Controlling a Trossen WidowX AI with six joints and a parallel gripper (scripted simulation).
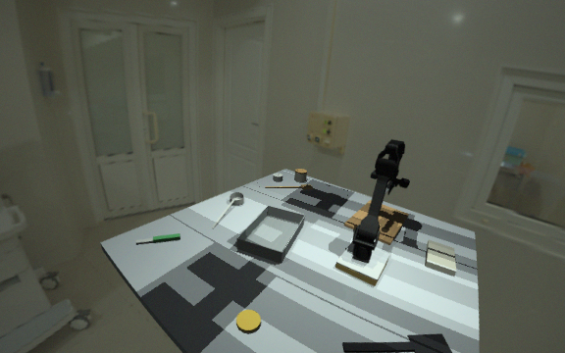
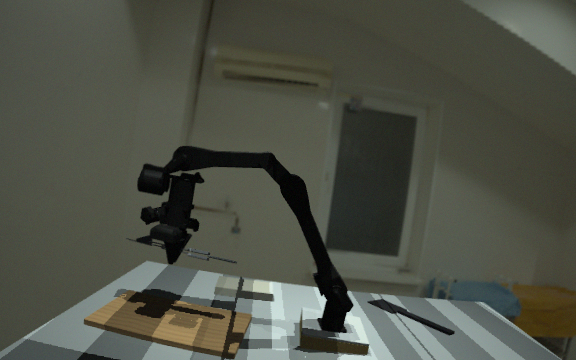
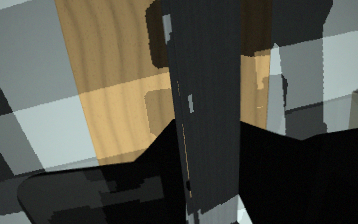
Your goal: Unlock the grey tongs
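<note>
My gripper tip is now 15 cm above the wooden board and 1 cm to the right of it. Also, from my gripper tip: roasting tin: 44 cm to the left, 40 cm ahead, 13 cm below; then jar: 58 cm ahead, 23 cm to the right, 12 cm below; then pale block: 30 cm behind, 20 cm to the left, 14 cm below.
</note>
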